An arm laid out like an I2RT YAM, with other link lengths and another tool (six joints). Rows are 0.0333 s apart.
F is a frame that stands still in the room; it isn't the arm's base.
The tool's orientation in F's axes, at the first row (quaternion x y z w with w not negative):
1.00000, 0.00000, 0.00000, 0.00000
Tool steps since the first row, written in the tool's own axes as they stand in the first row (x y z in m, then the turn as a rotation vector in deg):
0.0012, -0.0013, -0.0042, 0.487, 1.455, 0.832
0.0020, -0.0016, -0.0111, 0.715, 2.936, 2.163
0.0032, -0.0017, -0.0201, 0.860, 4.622, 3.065
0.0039, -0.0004, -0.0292, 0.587, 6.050, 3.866
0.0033, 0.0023, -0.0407, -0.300, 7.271, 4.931
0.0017, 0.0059, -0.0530, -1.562, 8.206, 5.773
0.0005, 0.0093, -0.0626, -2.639, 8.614, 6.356
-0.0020, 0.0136, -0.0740, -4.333, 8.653, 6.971
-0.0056, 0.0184, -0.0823, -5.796, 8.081, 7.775
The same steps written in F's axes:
0.0012, 0.0013, 0.0042, 0.487, -1.455, -0.832
0.0020, 0.0016, 0.0111, 0.715, -2.936, -2.163
0.0032, 0.0017, 0.0201, 0.860, -4.622, -3.065
0.0039, 0.0004, 0.0292, 0.587, -6.050, -3.866
0.0033, -0.0023, 0.0407, -0.300, -7.271, -4.931
0.0017, -0.0059, 0.0530, -1.562, -8.206, -5.773
0.0005, -0.0093, 0.0626, -2.639, -8.614, -6.356
-0.0020, -0.0136, 0.0740, -4.333, -8.653, -6.971
-0.0056, -0.0184, 0.0823, -5.796, -8.081, -7.775

